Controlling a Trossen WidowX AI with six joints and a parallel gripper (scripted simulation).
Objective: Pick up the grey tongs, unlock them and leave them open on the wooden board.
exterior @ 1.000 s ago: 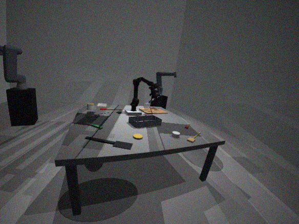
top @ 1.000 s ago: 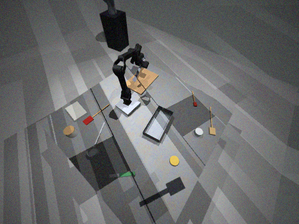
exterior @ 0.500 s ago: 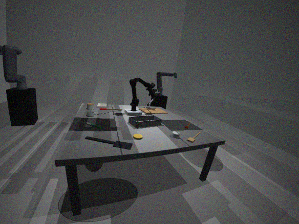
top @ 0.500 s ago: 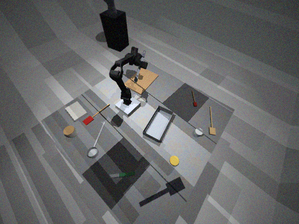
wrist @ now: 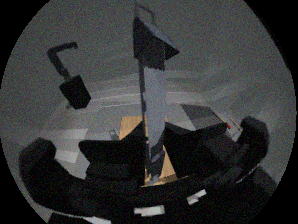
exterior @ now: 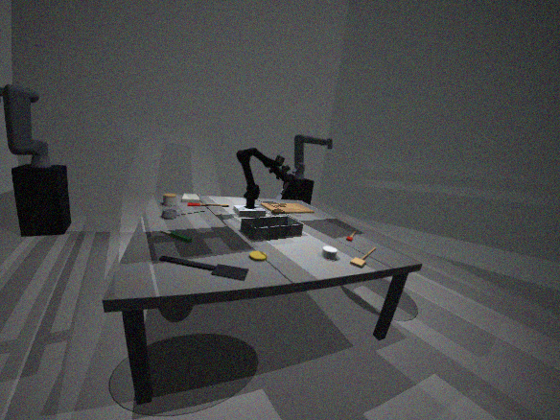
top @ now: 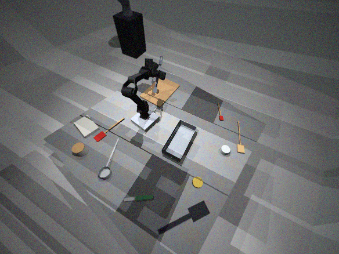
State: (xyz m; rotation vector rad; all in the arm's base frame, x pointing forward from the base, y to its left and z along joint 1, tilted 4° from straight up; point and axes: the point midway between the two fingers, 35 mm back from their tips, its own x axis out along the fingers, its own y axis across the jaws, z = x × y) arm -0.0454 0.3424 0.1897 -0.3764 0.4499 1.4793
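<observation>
Right now the wooden board is 200 mm below my gripper tip and 10 mm to the right of it. Also, from my gripper tip: white block 680 mm to the right, 300 mm behind, 200 mm below; roasting tin 420 mm to the right, 420 mm ahead, 180 mm below; cork-lidded jar 850 mm to the right, 180 mm below, 170 mm behind.
</observation>
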